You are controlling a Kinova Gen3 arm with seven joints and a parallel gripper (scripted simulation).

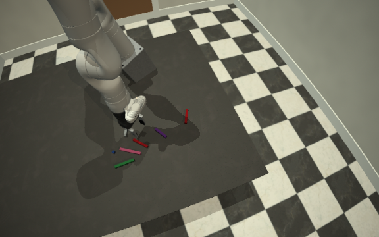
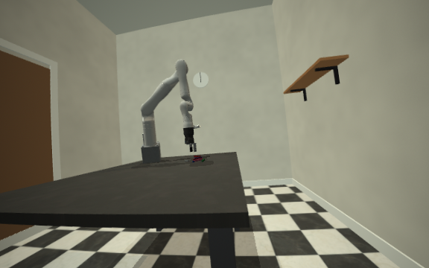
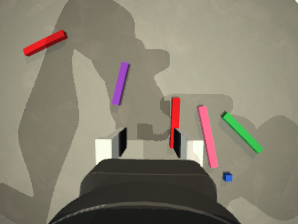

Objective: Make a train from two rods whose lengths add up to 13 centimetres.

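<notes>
The purple rod is 80 mm to the left of my hand, 70 mm below it and 10 mm ahead of it. Round my hand: green rod: 100 mm ahead, 90 mm to the right, 70 mm below; short grey rod: 70 mm to the right, 70 mm below, 30 mm behind; pink rod: 70 mm below, 60 mm to the right, 50 mm ahead.
</notes>
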